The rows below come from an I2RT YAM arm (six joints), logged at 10 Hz.
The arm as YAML. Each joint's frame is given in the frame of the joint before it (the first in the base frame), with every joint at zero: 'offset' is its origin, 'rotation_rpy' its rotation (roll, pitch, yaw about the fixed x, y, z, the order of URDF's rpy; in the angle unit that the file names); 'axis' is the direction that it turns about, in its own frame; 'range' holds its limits. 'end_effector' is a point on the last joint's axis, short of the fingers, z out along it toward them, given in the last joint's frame.
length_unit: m
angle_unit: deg
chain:
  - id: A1
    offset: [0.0, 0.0, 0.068]
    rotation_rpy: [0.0, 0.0, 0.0]
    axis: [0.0, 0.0, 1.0]
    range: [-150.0, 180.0]
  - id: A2
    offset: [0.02, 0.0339, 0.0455]
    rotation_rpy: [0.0, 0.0, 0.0]
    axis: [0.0, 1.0, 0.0]
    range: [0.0, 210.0]
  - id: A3
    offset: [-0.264, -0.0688, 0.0]
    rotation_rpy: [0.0, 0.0, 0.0]
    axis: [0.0, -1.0, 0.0]
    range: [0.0, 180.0]
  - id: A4
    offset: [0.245, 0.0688, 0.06]
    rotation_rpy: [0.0, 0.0, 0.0]
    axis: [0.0, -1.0, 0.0]
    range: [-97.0, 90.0]
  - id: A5
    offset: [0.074, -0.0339, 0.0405]
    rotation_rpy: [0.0, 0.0, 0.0]
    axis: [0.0, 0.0, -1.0]
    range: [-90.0, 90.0]
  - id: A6
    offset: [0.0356, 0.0, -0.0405]
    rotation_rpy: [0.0, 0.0, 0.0]
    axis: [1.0, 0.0, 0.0]
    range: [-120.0, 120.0]
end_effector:
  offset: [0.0, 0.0, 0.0]
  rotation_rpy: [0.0, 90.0, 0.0]
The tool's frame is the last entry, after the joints.
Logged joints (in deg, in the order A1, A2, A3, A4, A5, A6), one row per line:
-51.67, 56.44, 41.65, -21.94, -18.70, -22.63
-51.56, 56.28, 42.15, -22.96, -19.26, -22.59
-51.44, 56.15, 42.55, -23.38, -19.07, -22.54
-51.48, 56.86, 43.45, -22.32, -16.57, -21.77
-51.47, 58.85, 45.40, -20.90, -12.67, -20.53
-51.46, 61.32, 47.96, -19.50, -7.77, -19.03
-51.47, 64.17, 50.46, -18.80, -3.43, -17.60
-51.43, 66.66, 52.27, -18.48, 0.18, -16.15
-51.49, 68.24, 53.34, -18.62, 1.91, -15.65
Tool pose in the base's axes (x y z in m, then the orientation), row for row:
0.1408, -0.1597, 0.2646, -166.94, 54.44, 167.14
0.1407, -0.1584, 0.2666, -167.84, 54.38, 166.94
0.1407, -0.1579, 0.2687, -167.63, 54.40, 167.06
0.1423, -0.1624, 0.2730, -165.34, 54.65, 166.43
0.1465, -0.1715, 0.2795, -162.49, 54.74, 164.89
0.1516, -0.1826, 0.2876, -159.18, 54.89, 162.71
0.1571, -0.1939, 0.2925, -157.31, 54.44, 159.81
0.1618, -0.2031, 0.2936, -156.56, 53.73, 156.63
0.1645, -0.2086, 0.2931, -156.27, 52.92, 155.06
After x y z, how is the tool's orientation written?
As angles about the fixed x, y, z axes (roll, pitch, yaw), in degrees.
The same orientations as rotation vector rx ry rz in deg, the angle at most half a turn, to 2 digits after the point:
21.43, 124.09, -21.54
21.15, 124.23, -20.67
21.14, 124.20, -20.83
23.10, 123.61, -23.69
26.38, 122.92, -27.66
30.61, 121.90, -32.49
34.82, 121.52, -36.17
38.73, 121.48, -38.77
40.65, 121.92, -39.96

